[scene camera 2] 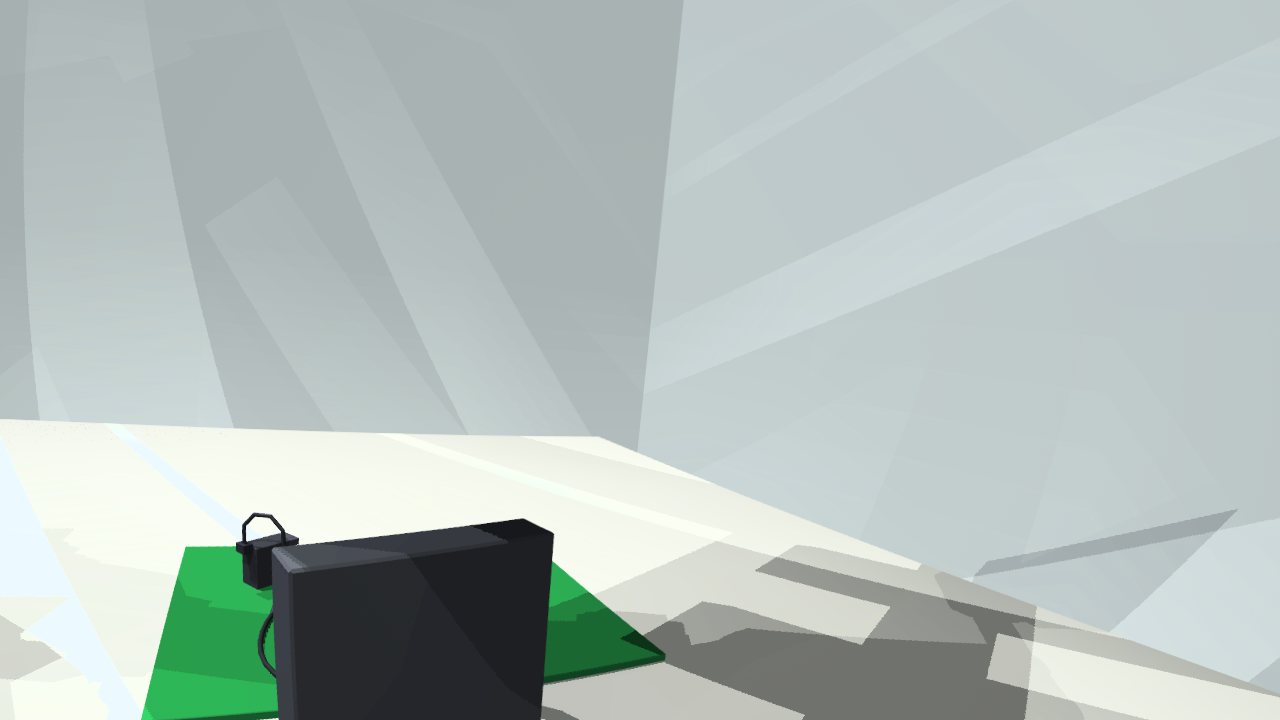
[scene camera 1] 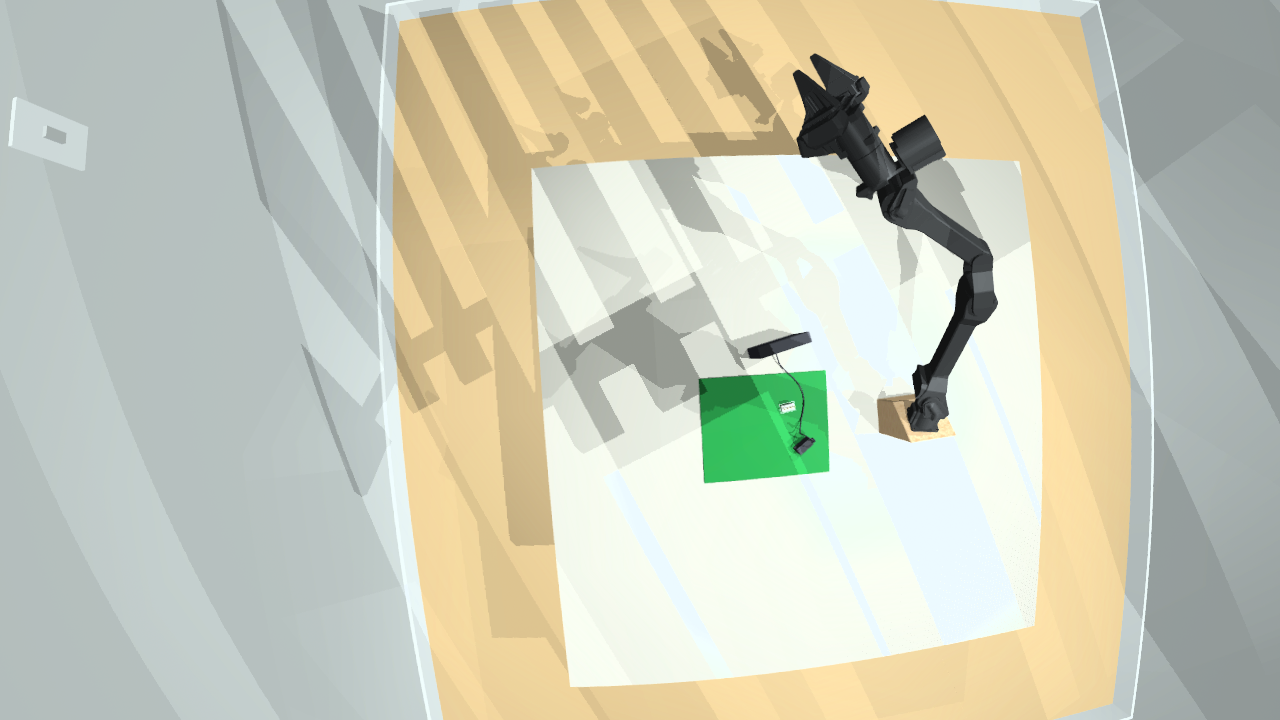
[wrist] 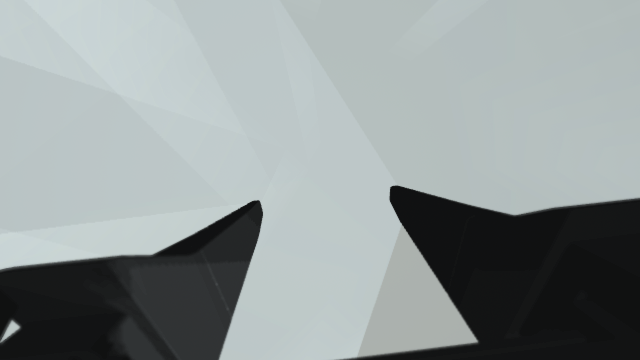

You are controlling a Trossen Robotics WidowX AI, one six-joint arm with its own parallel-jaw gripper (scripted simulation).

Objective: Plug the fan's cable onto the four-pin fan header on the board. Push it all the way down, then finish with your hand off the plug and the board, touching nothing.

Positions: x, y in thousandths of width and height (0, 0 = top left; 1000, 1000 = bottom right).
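My gripper (scene camera 1: 629, 87) open, holding nothing, visible also in the wrist view (wrist: 510, 554). Black plug (scene camera 2: 201, 784). Black fan (scene camera 2: 358, 856), showing in scene camera 1 too (scene camera 1: 611, 478). Green board (scene camera 1: 582, 605).
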